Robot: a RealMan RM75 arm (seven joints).
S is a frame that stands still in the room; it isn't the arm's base.
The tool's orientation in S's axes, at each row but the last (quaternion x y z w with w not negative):
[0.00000 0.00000 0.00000 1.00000]
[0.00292 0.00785 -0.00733 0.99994]
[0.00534 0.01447 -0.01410 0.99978]
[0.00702 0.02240 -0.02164 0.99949]
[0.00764 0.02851 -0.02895 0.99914]
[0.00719 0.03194 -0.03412 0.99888]
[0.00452 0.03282 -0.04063 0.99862]
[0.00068 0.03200 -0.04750 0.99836]
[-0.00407 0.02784 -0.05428 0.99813]
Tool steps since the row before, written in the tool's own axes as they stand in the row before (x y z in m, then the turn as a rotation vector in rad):
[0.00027 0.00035 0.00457 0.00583 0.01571 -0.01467]
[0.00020 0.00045 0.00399 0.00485 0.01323 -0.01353]
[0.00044 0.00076 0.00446 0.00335 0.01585 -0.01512]
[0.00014 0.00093 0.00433 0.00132 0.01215 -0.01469]
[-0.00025 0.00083 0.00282 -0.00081 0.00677 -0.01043]
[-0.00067 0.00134 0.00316 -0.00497 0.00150 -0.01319]
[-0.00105 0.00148 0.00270 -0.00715 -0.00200 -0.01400]
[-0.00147 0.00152 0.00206 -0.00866 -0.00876 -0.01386]
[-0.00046 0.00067 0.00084 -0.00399 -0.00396 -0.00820]
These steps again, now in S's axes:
[0.00027 0.00035 0.00457 0.00583 0.01571 -0.01467]
[0.00027 0.00042 0.00399 0.00483 0.01324 -0.01353]
[0.00059 0.00070 0.00445 0.00336 0.01592 -0.01505]
[0.00037 0.00086 0.00433 0.00119 0.01230 -0.01457]
[-0.00004 0.00080 0.00284 -0.00100 0.00698 -0.01027]
[-0.00038 0.00133 0.00321 -0.00568 0.00205 -0.01282]
[-0.00075 0.00153 0.00277 -0.00819 -0.00125 -0.01351]
[-0.00118 0.00164 0.00215 -0.01032 -0.00784 -0.01326]
[-0.00034 0.00072 0.00086 -0.00485 -0.00355 -0.00792]

